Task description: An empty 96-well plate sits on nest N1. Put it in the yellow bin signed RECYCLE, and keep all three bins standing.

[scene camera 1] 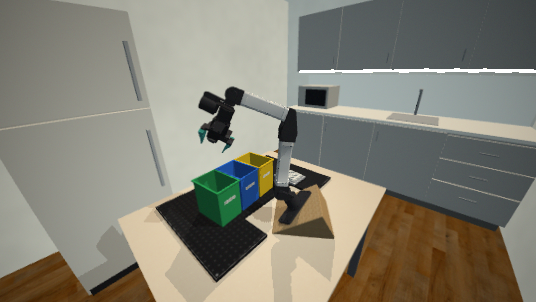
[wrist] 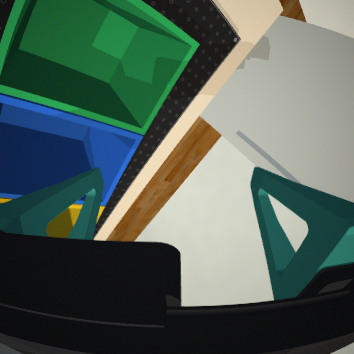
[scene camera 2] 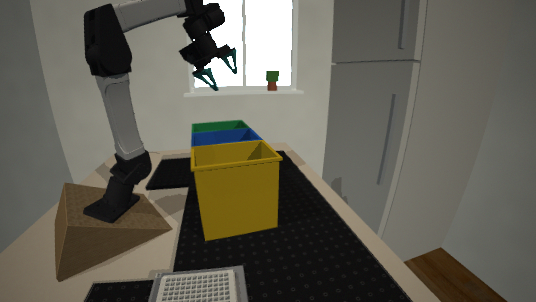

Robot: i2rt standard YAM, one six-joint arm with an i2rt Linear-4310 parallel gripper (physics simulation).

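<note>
The white 96-well plate (scene camera 1: 297,177) (scene camera 2: 199,287) lies flat on its grey nest (scene camera 2: 242,285), partly cut off in scene camera 2. The yellow bin (scene camera 1: 265,186) (scene camera 2: 237,200) (wrist: 62,220) stands upright, nearest the plate in the row of bins. The blue bin (scene camera 1: 249,199) (scene camera 2: 220,137) (wrist: 45,155) stands upright in the middle, and the green bin (scene camera 1: 214,207) (scene camera 2: 215,127) (wrist: 75,50) stands upright at the far end from the plate. My gripper (scene camera 1: 213,147) (scene camera 2: 226,81) (wrist: 176,175) is open and empty, tilted, high above the level of the bin rims.
A black perforated mat (scene camera 1: 215,250) (scene camera 2: 320,250) (wrist: 207,42) lies under the bins. My arm stands on a brown wedge block (scene camera 1: 316,215) (scene camera 2: 100,245) beside the row. A tall fridge (scene camera 1: 95,165) (scene camera 2: 367,130) (wrist: 300,90) stands beyond the table edge.
</note>
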